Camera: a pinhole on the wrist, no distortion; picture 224 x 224 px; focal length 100.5 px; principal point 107.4 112.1 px. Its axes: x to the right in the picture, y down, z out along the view. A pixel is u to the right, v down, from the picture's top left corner.
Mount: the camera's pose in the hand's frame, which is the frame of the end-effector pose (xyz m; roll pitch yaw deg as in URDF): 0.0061 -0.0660 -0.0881 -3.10 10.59 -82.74
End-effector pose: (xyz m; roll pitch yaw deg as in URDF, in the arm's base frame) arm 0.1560 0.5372 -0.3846 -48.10 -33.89 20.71
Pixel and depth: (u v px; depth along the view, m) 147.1 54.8 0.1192
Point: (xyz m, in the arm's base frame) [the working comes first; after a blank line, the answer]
In the camera's frame: 0.0471 -0.0680 0.1192

0.0840 0.4275 -0.3093
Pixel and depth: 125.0 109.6 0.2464
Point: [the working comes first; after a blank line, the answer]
In the camera's frame: 0.0432 -0.0061 0.2464

0.0624 0.5095 -0.1961
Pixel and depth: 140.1 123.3 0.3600
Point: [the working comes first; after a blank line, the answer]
In the camera's frame: 0.1171 0.0401 0.3600

0.0404 0.5159 -0.0547
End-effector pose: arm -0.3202 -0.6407 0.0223 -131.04 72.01 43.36
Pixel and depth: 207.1 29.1 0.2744
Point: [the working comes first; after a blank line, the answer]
In the camera's frame: 0.2722 -0.2266 0.2744

-0.4670 -0.2602 0.2441
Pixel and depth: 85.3 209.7 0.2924
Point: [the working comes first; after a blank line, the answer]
In the camera's frame: -0.0643 0.2840 0.2924

-0.4415 -0.5379 -0.3004
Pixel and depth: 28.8 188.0 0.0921
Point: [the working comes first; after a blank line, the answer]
In the camera's frame: -0.0720 0.0696 0.0921

-0.3151 -0.6214 -0.0490
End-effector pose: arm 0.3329 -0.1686 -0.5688 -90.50 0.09 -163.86
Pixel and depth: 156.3 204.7 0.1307
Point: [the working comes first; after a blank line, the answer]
In the camera's frame: 0.0636 0.1204 0.1307

0.2016 -0.2308 -0.4347
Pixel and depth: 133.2 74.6 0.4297
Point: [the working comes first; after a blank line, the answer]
In the camera's frame: 0.1103 -0.1603 0.4297

0.5243 -0.4508 -0.3008
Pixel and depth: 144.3 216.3 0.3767
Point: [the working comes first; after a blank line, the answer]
In the camera's frame: 0.1383 0.3906 0.3767

-0.0228 -0.5186 -0.3578
